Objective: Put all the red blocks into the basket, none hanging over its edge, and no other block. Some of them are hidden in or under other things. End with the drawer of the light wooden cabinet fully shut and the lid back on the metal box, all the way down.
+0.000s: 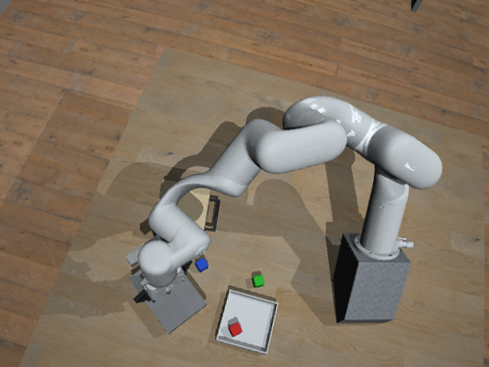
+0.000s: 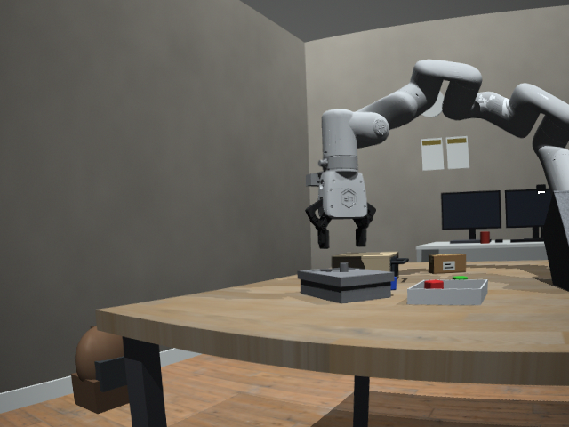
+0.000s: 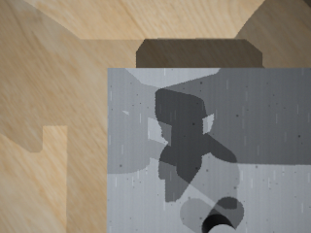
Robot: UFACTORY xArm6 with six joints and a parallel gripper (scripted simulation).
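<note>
My hand is 200 mm past the brown cardboard box, 480 mm to the left of it and 80 mm above it. The rest, counted from my hand: light wooden cabinet (240 mm to the right, 80 mm below); then grey lid (70 mm below); then grey metal box (90 mm below).
</note>
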